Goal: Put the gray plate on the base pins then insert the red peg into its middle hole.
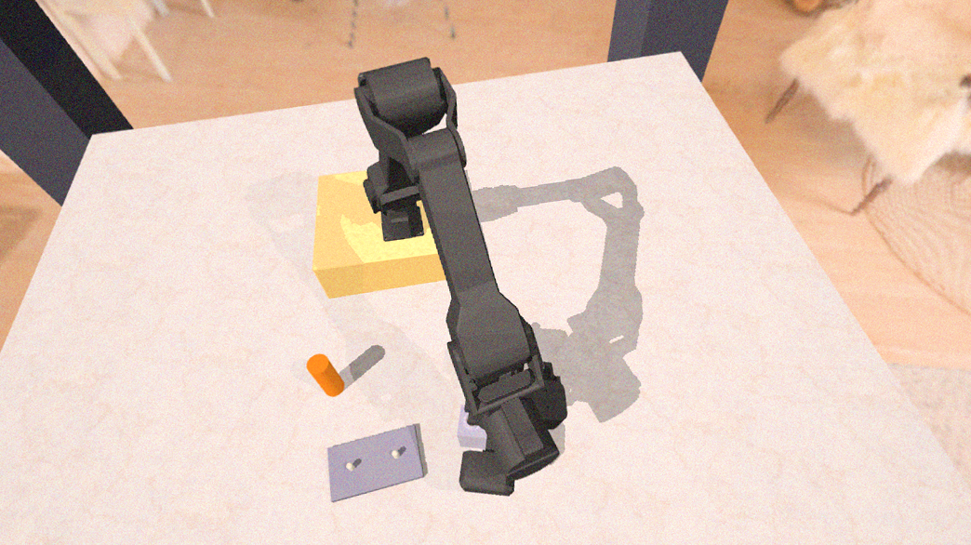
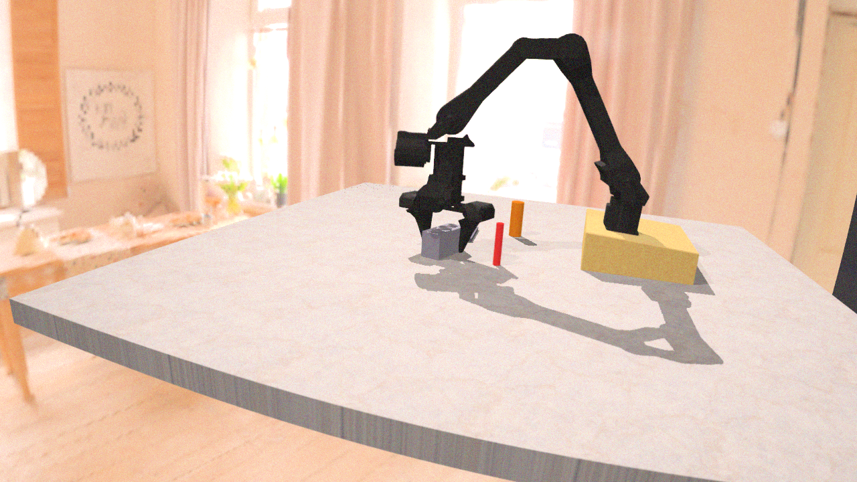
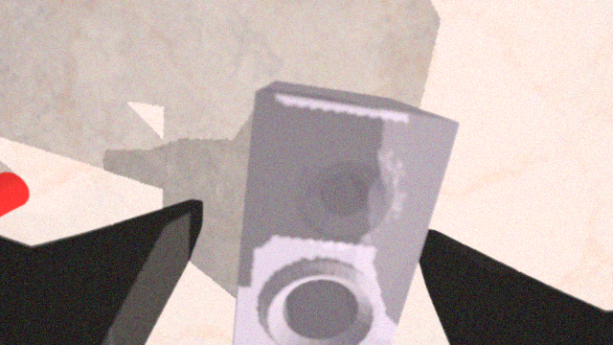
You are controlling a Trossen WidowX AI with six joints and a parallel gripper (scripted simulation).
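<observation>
Now: gripper tip 17 cm to the left of the base. From my gripper tip the other things lie so: gray plate: 3 cm above; then orange cylinder: 12 cm behind, 22 cm to the right, 3 cm above; then red peg: 11 cm behind, 3 cm to the left, 3 cm above.
</observation>
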